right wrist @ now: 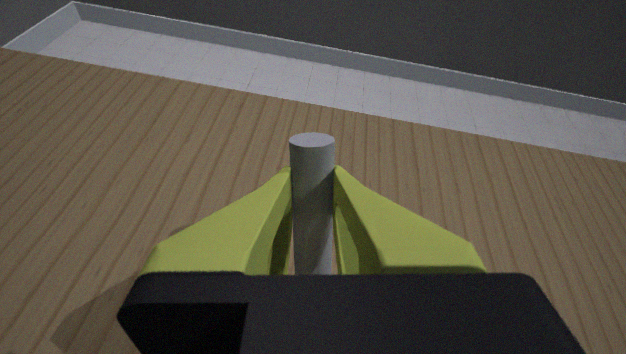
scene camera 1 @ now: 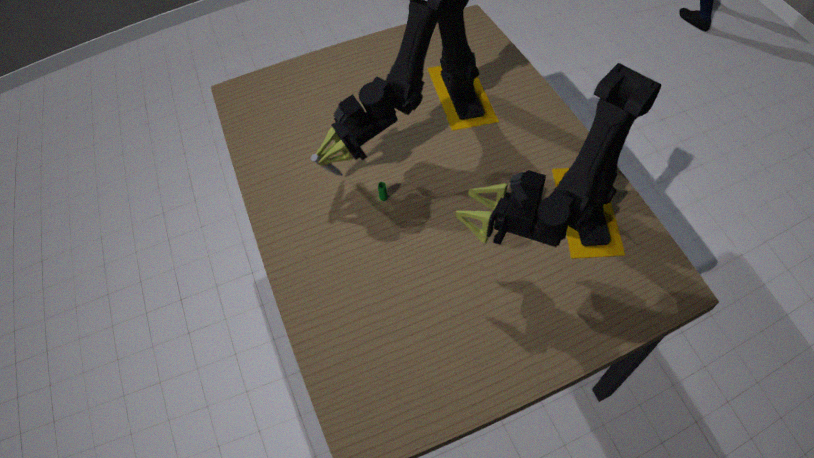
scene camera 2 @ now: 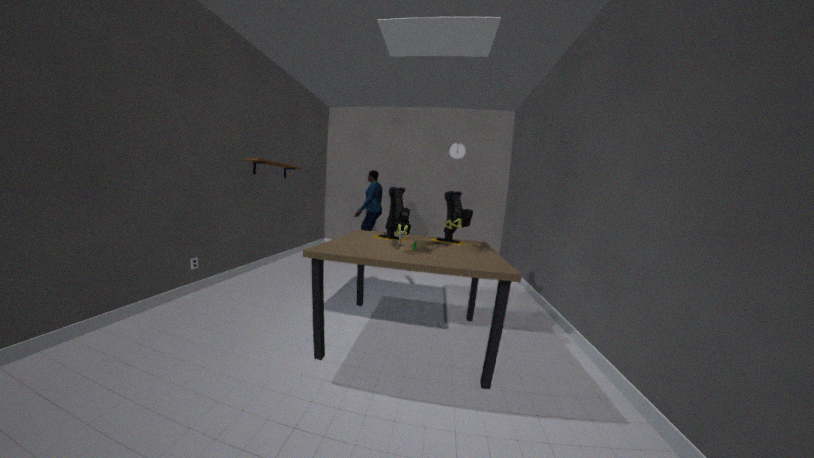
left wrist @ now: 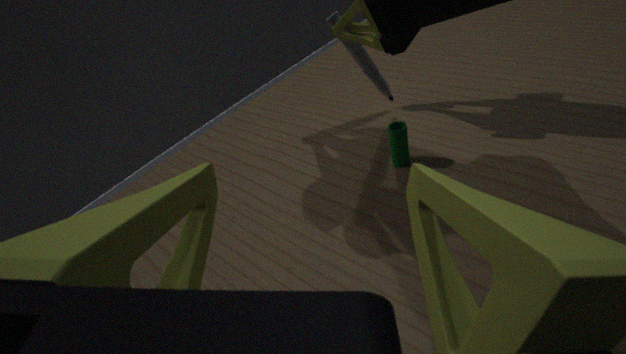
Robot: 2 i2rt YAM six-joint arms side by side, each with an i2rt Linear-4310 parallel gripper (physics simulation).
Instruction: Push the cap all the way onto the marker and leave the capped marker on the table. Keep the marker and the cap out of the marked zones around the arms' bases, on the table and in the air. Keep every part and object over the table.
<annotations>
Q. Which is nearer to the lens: the grey marker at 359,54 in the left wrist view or the green cap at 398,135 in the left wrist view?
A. The green cap.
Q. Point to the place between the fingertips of the right gripper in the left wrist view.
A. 338,29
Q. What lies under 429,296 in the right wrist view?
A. The right gripper.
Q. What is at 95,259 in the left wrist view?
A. The left gripper.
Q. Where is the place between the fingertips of the right gripper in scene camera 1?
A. At 316,161
</annotations>
